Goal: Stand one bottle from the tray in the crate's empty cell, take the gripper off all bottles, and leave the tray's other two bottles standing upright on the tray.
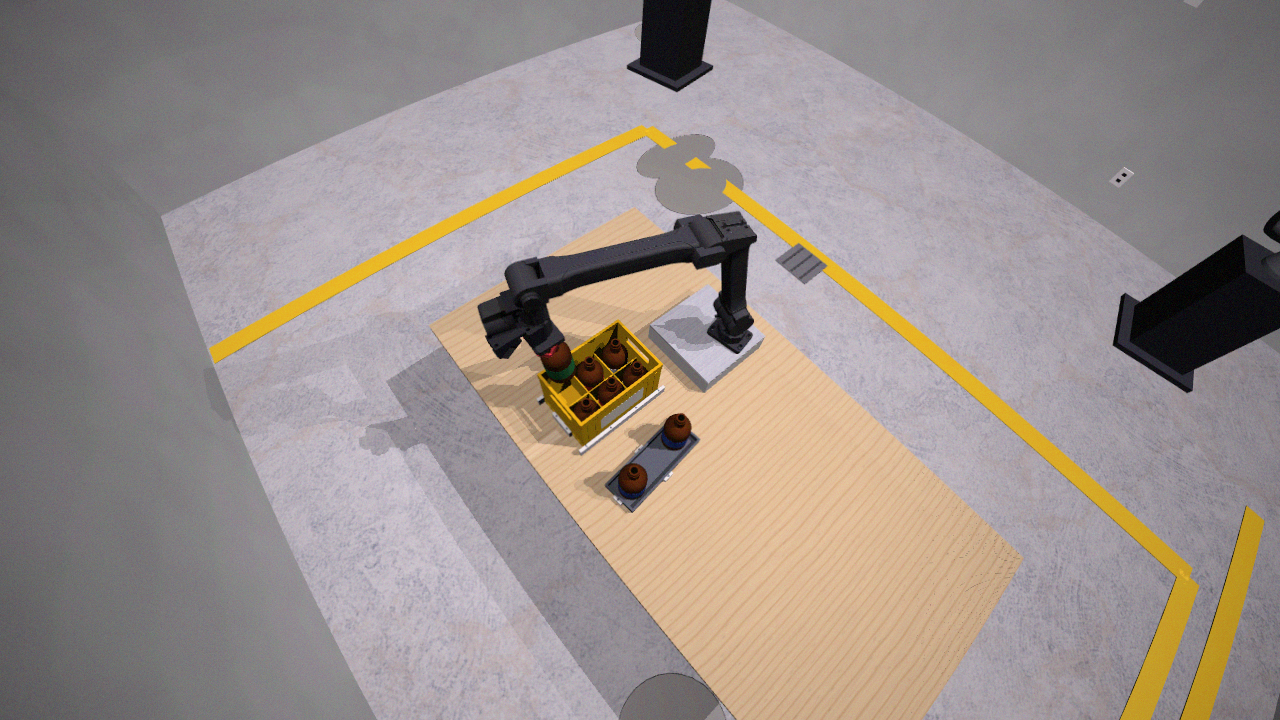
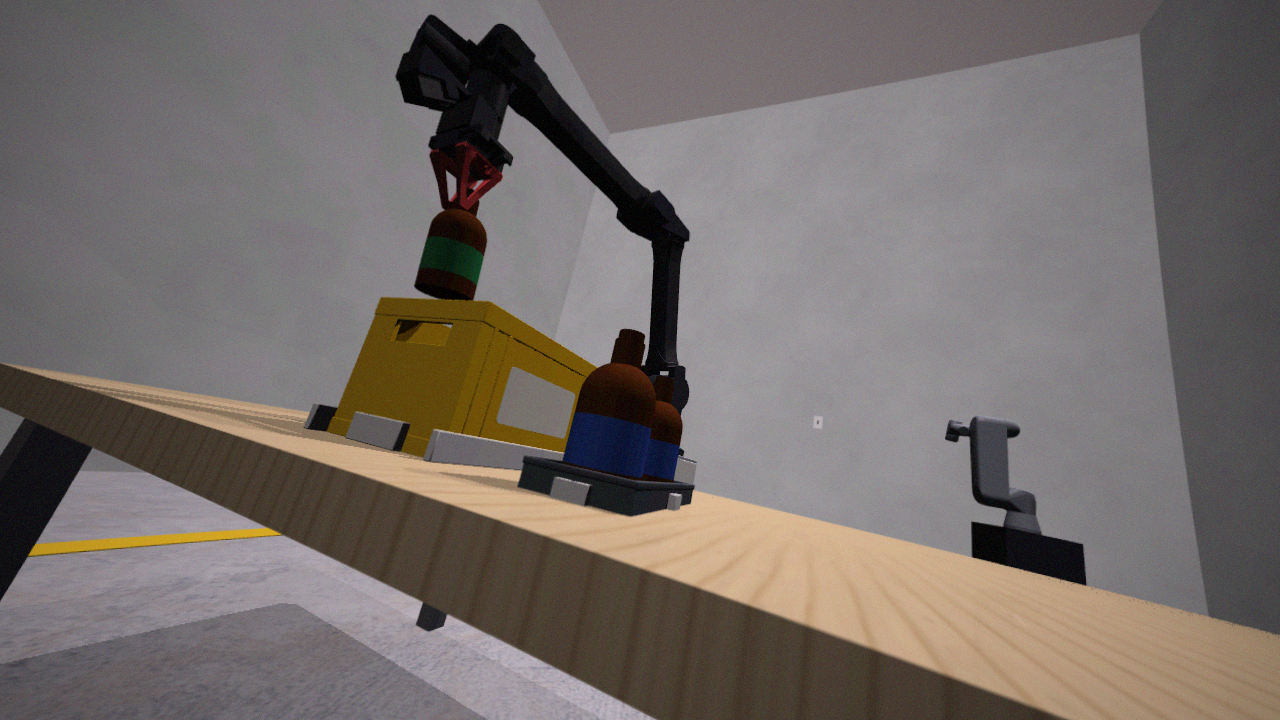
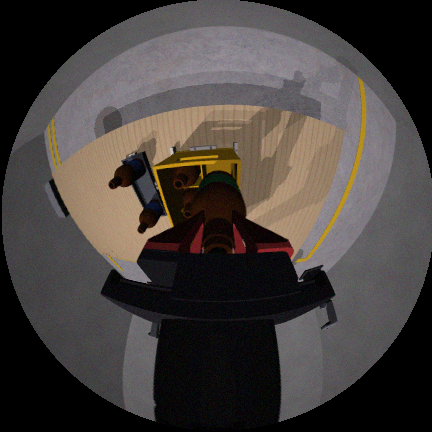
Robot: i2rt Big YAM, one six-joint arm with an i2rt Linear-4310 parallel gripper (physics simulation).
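Where they show: gripper, fingertip midpoint: (image 1: 547,352) (image 2: 454,209) (image 3: 217,214); arm's base, link origin: (image 1: 729,334).
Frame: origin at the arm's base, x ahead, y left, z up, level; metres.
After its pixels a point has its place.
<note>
My gripper (image 1: 552,350) {z 0.250, x 0.489, y -0.253 m} (image 2: 460,205) {z 0.250, x 0.489, y -0.253 m} (image 3: 217,214) {z 0.250, x 0.489, y -0.253 m}, with red fingers, is shut on the neck of a brown bottle with a green label (image 1: 556,361) {z 0.240, x 0.489, y -0.224 m} (image 2: 452,257) {z 0.174, x 0.495, y -0.223 m} (image 3: 218,200) {z 0.240, x 0.500, y -0.256 m}. The bottle hangs slightly tilted, its base at about rim height over the end of the yellow crate (image 1: 559,408) {z 0.033, x 0.518, y -0.214 m} (image 2: 411,385) {z -0.001, x 0.522, y -0.190 m} (image 3: 230,156) {z 0.067, x 0.505, y -0.282 m} where the empty cell lies. The bottle partly hides that cell. Several brown bottles stand in the other cells. Two blue-labelled bottles, one (image 1: 632,480) {z 0.054, x 0.548, y 0.060 m} (image 2: 613,413) {z 0.004, x 0.570, y 0.062 m} (image 3: 127,173) {z 0.037, x 0.538, y 0.020 m} and another (image 1: 677,429) {z 0.052, x 0.370, y 0.066 m} (image 2: 664,429) {z 0.016, x 0.384, y 0.077 m} (image 3: 150,215) {z 0.032, x 0.369, y 0.029 m}, stand upright at opposite ends of the grey tray (image 1: 655,461) {z -0.065, x 0.439, y 0.060 m} (image 2: 608,495) {z -0.060, x 0.586, y 0.078 m} (image 3: 146,182) {z -0.065, x 0.464, y 0.047 m}.
White strips (image 1: 621,419) {z -0.040, x 0.412, y -0.086 m} (image 2: 492,449) {z -0.051, x 0.482, y -0.094 m} lie along the crate's base. The tray stands beside the crate's long side on the wooden table (image 1: 805,501) {z -0.070, x 0.266, y 0.452 m} (image 2: 805,555) {z -0.070, x 0.554, y 0.226 m} (image 3: 90,200) {z -0.071, x 0.497, y 0.501 m}. The arm's pale base plate (image 1: 702,362) {z -0.001, x 0.134, y -0.008 m} lies behind the crate. The crate's dividers and bottle necks stand close to the held bottle.
</note>
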